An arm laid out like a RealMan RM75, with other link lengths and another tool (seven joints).
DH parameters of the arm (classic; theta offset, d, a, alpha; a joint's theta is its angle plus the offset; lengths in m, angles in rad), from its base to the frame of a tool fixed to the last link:
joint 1: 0 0.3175 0 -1.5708
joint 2: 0 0 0 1.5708
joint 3: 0 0.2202 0 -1.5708
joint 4: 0 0 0 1.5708
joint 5: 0 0.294 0 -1.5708
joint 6: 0 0 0 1.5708
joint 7: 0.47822 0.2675 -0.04 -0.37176
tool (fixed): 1.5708 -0.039 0 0
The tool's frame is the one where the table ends.
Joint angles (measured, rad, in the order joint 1, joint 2, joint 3, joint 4, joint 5, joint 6, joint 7), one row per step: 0.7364, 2.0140, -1.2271, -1.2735, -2.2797, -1.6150, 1.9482; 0.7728, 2.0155, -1.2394, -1.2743, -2.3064, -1.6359, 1.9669; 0.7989, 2.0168, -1.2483, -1.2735, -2.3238, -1.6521, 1.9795; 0.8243, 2.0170, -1.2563, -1.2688, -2.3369, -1.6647, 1.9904; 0.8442, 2.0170, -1.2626, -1.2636, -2.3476, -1.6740, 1.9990; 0.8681, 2.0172, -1.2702, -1.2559, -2.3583, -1.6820, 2.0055; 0.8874, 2.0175, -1.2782, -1.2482, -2.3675, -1.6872, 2.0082; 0.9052, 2.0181, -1.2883, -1.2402, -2.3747, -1.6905, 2.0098; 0.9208, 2.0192, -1.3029, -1.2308, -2.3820, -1.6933, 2.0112; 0.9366, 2.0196, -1.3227, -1.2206, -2.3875, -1.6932, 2.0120
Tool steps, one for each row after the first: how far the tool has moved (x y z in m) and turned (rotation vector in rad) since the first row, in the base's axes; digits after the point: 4 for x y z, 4 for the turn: -0.0103, -0.0021, -0.0042, -0.0168, -0.0345, 0.0159; -0.0175, -0.0042, -0.0075, -0.0303, -0.0587, 0.0268; -0.0241, -0.0058, -0.0106, -0.0421, -0.0790, 0.0363; -0.0286, -0.0069, -0.0130, -0.0507, -0.0957, 0.0424; -0.0345, -0.0079, -0.0162, -0.0602, -0.1136, 0.0533; -0.0389, -0.0089, -0.0194, -0.0684, -0.1300, 0.0643; -0.0430, -0.0102, -0.0232, -0.0773, -0.1456, 0.0764; -0.0458, -0.0122, -0.0284, -0.0891, -0.1643, 0.0875; -0.0487, -0.0146, -0.0347, -0.1015, -0.1850, 0.1020
